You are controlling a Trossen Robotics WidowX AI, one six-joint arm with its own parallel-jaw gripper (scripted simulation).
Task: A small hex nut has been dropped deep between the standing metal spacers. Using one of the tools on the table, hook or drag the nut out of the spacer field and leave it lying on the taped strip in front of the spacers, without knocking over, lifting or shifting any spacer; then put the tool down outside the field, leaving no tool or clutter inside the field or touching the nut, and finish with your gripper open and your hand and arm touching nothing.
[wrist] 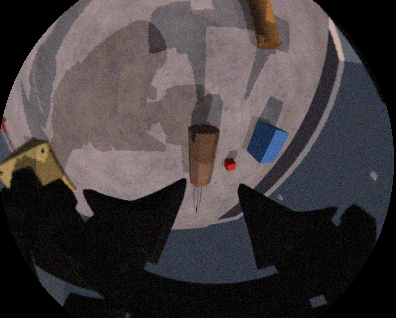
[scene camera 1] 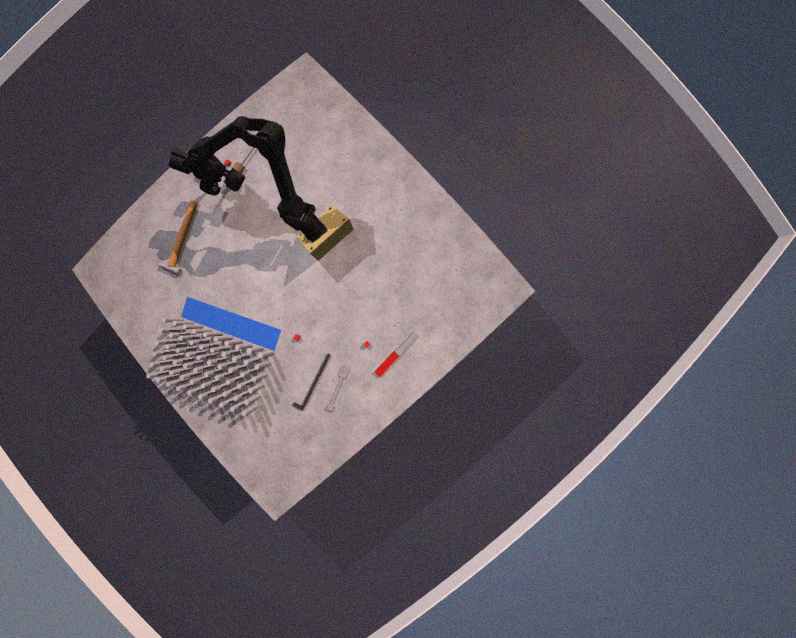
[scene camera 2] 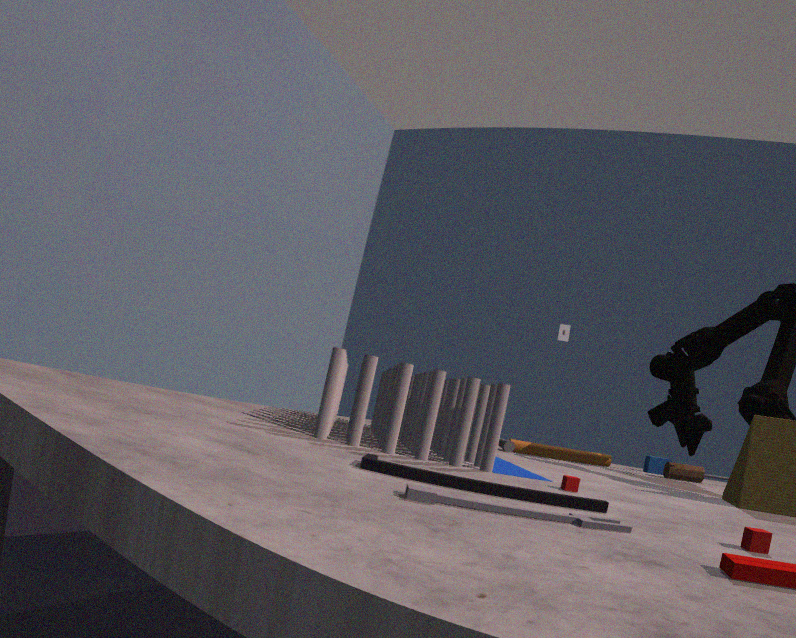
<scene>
My gripper (scene camera 2: 687, 451) is open, with nothing in its grasp. I also see an orange-handled hammer (scene camera 2: 522, 447), a blue cube (wrist: 267, 140), a grey wrench (scene camera 2: 418, 493) and a hook tool (scene camera 2: 673, 470).
The hook tool also shows in the wrist view (wrist: 203, 139). My gripper shows as well in the wrist view (wrist: 212, 185) and in scene camera 1 (scene camera 1: 227, 168). The wrist view misses the grey wrench: it is out of frame.
</scene>
